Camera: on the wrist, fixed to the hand. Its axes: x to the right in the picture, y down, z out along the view.
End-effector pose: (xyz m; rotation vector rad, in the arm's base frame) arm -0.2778 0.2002 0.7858 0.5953 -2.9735 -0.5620
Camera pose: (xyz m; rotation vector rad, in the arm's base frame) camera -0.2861 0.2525 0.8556 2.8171 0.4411 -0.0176
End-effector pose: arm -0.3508 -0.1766 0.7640 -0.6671 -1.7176 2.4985
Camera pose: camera -0.3065 -0.1678 0.6889 0.5208 -0.5114 -0.1386
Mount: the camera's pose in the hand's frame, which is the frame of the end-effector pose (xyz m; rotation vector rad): -0.0134 0.0732 -0.0462 -0.1025 0.9785 -2.8857
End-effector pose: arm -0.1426 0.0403 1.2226 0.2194 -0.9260 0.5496
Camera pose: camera -0.1561 0.1160 1.1807 0.7694 0.8549 -1.9341
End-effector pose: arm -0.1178 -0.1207 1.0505 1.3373 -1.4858 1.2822
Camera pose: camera -0.1913 -0.0761 1.0338 0.8924 1.2724 -0.4074
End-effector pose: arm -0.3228 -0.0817 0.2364 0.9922 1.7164 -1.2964
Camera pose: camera -0.2563 -0.0251 0.2294 1.0544 -1.2105 0.5262
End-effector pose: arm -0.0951 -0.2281 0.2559 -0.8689 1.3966 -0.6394
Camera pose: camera -0.1501 -0.1831 0.2047 1.3069 0.2928 1.7729
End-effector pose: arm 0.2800 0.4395 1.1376 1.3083 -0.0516 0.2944
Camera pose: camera 0.2434 0.4979 1.1917 -0.0542 2.2963 -1.5167
